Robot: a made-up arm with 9 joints. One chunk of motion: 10 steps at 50 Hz.
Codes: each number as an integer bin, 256 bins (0 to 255) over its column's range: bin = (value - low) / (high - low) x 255, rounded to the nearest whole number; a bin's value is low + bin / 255 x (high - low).
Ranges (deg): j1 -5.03..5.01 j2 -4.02..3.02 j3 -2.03..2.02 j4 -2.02..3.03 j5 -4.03..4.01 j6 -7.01..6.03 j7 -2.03..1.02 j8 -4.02..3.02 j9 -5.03..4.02
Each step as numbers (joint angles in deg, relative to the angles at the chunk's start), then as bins.
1 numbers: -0.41 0.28 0.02 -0.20 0.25 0.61 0.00 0.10 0.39
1 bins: 117 156 129 92 136 149 170 149 153
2 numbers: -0.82 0.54 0.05 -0.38 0.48 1.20 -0.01 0.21 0.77
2 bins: 107 165 131 83 143 161 169 153 163
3 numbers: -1.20 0.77 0.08 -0.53 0.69 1.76 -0.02 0.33 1.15
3 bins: 97 174 133 75 150 171 168 158 174
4 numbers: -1.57 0.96 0.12 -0.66 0.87 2.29 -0.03 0.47 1.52
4 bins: 88 180 135 69 155 182 167 163 185
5 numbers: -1.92 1.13 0.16 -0.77 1.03 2.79 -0.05 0.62 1.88
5 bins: 79 187 138 63 160 192 166 168 195
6 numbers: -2.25 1.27 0.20 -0.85 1.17 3.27 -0.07 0.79 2.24
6 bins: 71 192 140 59 165 201 164 174 205
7 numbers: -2.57 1.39 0.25 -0.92 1.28 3.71 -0.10 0.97 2.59
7 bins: 62 196 144 56 168 210 161 181 215
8 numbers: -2.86 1.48 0.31 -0.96 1.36 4.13 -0.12 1.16 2.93
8 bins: 55 199 147 54 171 218 160 188 224
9 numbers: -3.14 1.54 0.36 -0.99 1.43 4.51 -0.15 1.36 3.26
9 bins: 48 201 150 52 173 225 157 195 234
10 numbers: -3.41 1.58 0.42 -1.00 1.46 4.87 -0.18 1.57 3.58
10 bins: 41 203 154 52 174 232 155 202 243
